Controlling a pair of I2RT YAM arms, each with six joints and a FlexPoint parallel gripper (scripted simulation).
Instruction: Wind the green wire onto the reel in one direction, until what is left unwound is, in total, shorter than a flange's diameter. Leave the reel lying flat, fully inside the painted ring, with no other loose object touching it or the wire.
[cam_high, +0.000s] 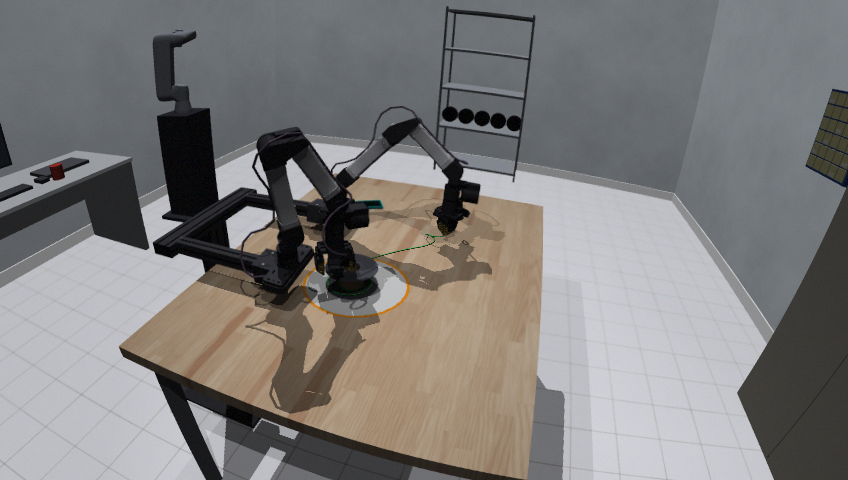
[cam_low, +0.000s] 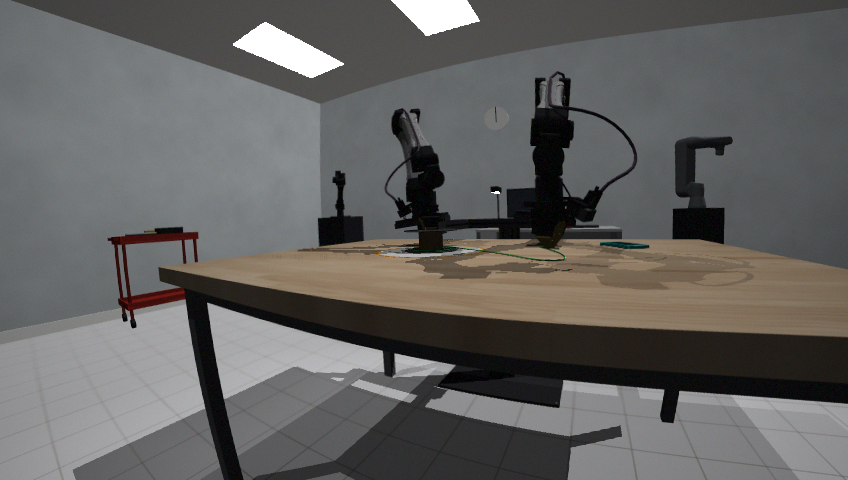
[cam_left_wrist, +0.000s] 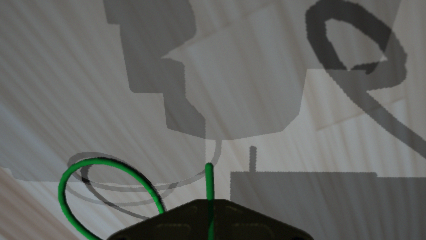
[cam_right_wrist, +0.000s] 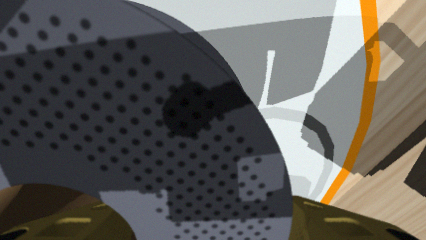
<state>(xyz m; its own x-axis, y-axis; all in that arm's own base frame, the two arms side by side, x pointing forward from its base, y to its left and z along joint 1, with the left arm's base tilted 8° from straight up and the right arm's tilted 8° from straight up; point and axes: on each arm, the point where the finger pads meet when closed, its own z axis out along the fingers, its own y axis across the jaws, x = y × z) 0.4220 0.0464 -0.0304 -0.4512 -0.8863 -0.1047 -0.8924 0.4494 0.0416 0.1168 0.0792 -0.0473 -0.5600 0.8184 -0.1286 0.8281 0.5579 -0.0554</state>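
Note:
The dark reel lies 50 mm ahead of my right hand, 30 mm to the left of it and 20 mm below it. Round my right hand: flat teal object (90 mm behind, 630 mm to the left, 50 mm below); orange painted ring (60 mm ahead, 30 mm to the left, 60 mm below).

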